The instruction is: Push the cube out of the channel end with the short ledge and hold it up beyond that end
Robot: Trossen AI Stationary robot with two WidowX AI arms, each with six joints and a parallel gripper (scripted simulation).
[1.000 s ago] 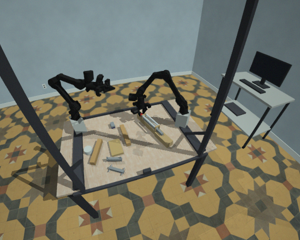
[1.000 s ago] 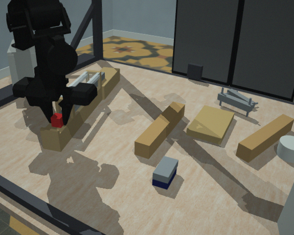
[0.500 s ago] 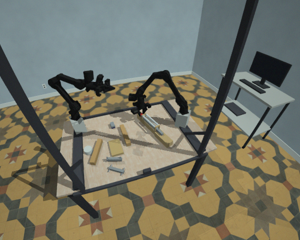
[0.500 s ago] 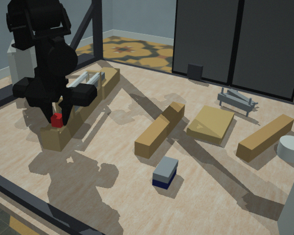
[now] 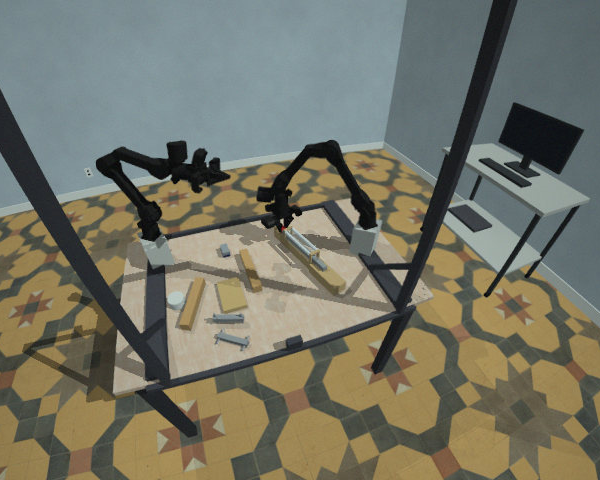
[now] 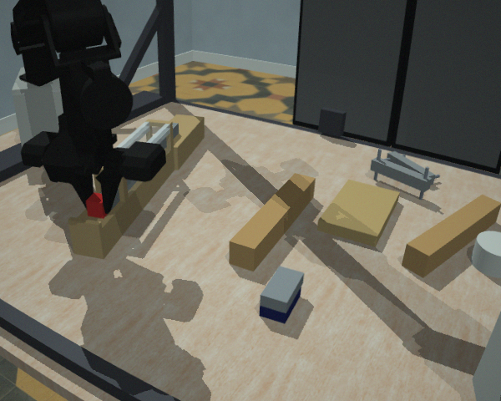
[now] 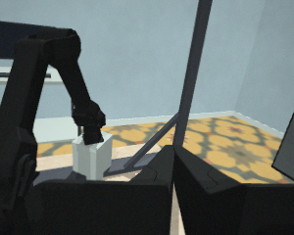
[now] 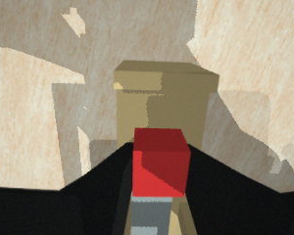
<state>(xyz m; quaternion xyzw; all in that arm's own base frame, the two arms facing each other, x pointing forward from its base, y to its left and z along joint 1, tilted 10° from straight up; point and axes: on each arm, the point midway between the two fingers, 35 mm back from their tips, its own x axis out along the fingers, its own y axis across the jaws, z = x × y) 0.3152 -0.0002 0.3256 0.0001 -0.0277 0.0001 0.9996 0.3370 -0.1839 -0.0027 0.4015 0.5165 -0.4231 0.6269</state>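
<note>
Right now the channel is 120 mm behind my right hand, 70 mm to the right of it and 30 mm below it. The rest, counted from my right hand: flat tan slab 320 mm behind, 220 mm to the left, 70 mm below; blue box 260 mm to the left, 80 mm behind, 70 mm below; red cube 30 mm below.
</note>
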